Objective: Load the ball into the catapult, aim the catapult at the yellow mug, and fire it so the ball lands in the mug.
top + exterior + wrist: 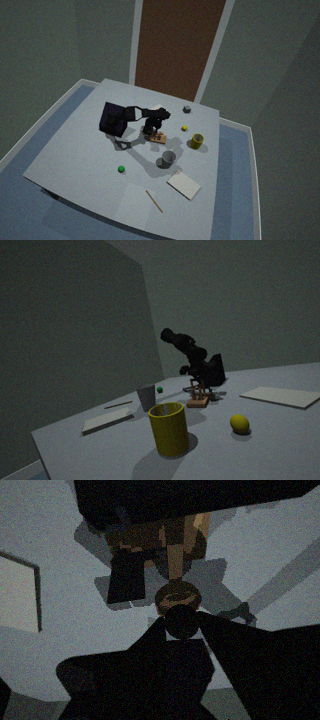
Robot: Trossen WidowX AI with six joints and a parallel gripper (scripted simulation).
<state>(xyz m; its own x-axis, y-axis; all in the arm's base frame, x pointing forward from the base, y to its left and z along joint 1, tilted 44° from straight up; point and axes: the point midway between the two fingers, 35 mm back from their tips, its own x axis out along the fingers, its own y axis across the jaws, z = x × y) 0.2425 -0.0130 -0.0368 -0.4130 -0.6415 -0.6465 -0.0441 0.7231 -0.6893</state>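
My gripper tip is now right at the dark ball. The rest, counted from my gripper tip: grey cup: 210 mm ahead, 210 mm to the right, 40 mm below; green ball: 70 mm behind, 340 mm to the right, 50 mm below; wooden catapult: 70 mm ahead, 20 mm to the left, 20 mm below.
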